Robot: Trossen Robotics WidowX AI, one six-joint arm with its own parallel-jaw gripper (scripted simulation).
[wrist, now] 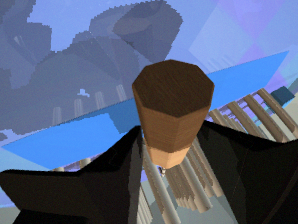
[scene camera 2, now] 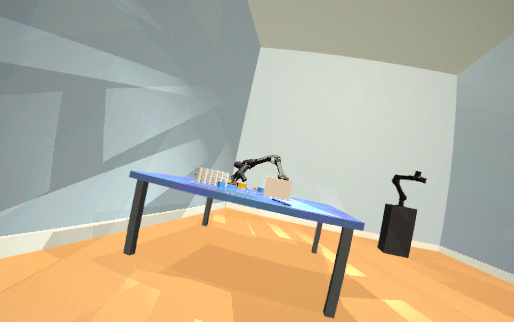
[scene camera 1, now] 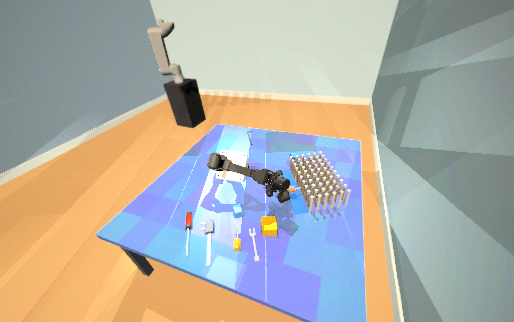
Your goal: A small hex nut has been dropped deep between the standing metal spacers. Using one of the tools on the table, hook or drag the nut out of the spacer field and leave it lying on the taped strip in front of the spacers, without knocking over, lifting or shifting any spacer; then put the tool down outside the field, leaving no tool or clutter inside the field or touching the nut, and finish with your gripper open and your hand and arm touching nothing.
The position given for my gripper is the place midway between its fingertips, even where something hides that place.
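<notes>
I can see my gripper (wrist: 168, 128) in the wrist view, and a bright blue strip (wrist: 81, 137) is visible there too.
</notes>
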